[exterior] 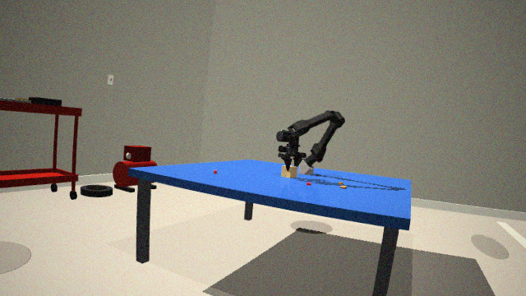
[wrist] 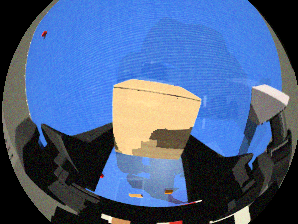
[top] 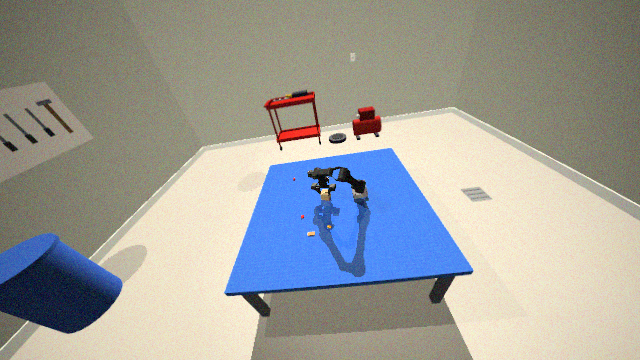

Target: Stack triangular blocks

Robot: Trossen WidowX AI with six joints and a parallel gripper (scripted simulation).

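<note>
My gripper tip is now 10 mm below the triangular block. Round my gripper tip: tan piece 330 mm to the left, 90 mm ahead, 40 mm below; orange bit 280 mm to the left, 30 mm below, 30 mm behind.
</note>
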